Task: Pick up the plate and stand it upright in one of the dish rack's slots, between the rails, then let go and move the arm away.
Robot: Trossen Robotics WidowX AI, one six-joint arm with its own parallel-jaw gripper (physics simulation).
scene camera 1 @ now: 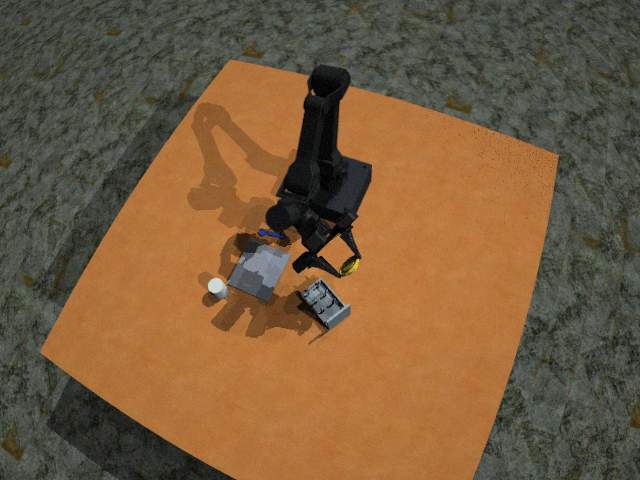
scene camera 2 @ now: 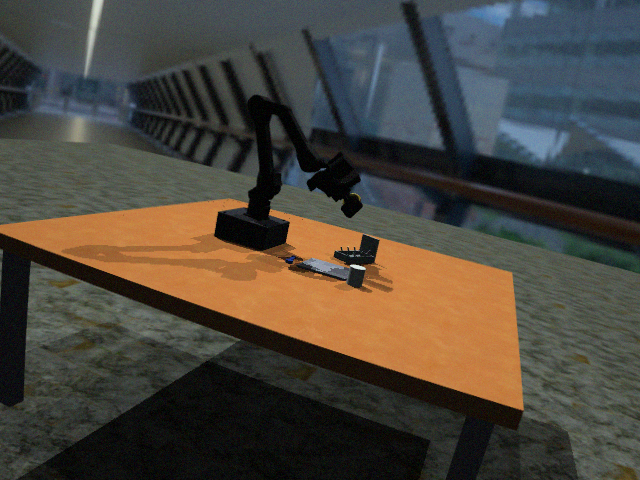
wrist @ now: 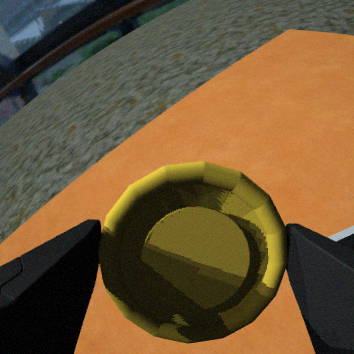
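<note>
A round yellow plate (scene camera 1: 349, 266) (scene camera 2: 353, 197) (wrist: 197, 250) is held by its rim between the two black fingers of my gripper (scene camera 1: 349, 267) (wrist: 194, 235). The gripper is shut on it, high above the table, and the plate is tilted in scene camera 1. In scene camera 2 the gripper (scene camera 2: 352, 204) partly hides the plate. The grey dish rack (scene camera 1: 339, 316) (scene camera 2: 369, 249) with small pegs and one tall end wall stands on the table, below and beside the plate, apart from it. A sliver of a pale edge shows at the right of the wrist view.
A flat grey board (scene camera 1: 260, 270) (scene camera 2: 325, 267) lies beside the rack. A white cylinder (scene camera 1: 217, 288) (scene camera 2: 356, 276) stands by the board's outer edge. A blue spoon-like item (scene camera 1: 271, 234) (scene camera 2: 290, 259) lies near the arm's base (scene camera 1: 345, 187) (scene camera 2: 251, 227). All are on the orange table (scene camera 1: 413, 335) (scene camera 2: 413, 330).
</note>
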